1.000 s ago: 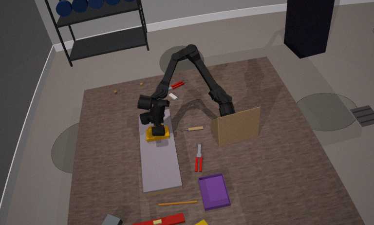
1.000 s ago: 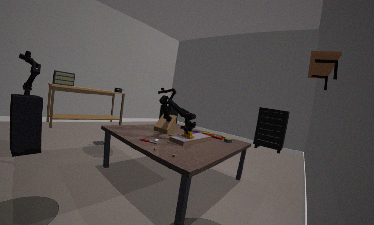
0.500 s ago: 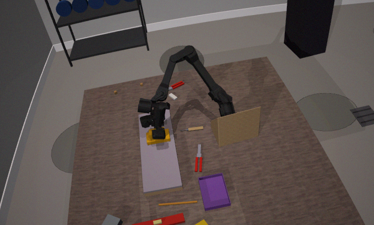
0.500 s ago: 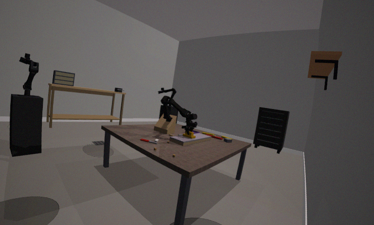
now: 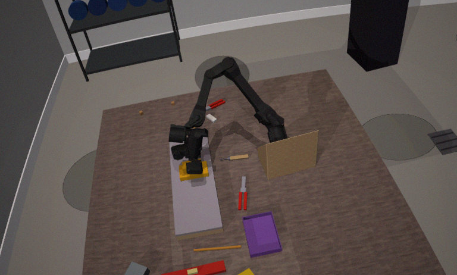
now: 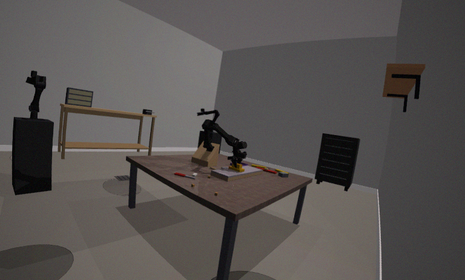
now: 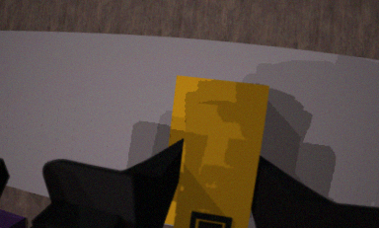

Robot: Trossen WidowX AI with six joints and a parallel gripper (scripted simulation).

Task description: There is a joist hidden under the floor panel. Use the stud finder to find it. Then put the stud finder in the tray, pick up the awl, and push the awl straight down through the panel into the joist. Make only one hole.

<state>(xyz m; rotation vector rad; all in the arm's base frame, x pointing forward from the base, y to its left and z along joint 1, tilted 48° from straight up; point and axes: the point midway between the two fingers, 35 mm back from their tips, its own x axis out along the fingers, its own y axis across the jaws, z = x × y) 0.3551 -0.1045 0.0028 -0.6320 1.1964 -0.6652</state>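
Now: gripper tip 4 cm past the small light and 3 cm below it. Also, from my gripper tip: pencil (1 cm behind, 36 cm to the left, 6 cm below); awl (19 cm behind, 5 cm to the right, 6 cm below); yellow stud finder (2 cm behind, 2 cm above).
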